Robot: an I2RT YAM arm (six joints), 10 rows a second.
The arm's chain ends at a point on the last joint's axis. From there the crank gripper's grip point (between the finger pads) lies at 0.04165 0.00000 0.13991 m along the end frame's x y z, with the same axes.
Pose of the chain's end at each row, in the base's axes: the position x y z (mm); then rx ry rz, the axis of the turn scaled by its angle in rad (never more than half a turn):
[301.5 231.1 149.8 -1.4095 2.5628 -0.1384]
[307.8 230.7 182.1 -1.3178 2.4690 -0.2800]
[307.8 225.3 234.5 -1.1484 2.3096 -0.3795]
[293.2 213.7 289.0 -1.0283 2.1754 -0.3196]
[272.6 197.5 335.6 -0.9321 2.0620 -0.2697]
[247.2 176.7 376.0 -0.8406 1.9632 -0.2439]
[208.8 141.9 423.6 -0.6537 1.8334 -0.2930]
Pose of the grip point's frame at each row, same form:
[312.1 198.8 7.8 -1.4095 2.5628 -0.1384]
[338.6 193.4 44.4 -1.3178 2.4690 -0.2800]
[366.8 189.8 105.8 -1.1484 2.3096 -0.3795]
[370.7 192.2 167.2 -1.0283 2.1754 -0.3196]
[364.3 187.1 222.5 -0.9321 2.0620 -0.2697]
[350.9 173.1 273.3 -0.8406 1.9632 -0.2439]
[328.8 134.2 340.8 -0.6537 1.8334 -0.2930]

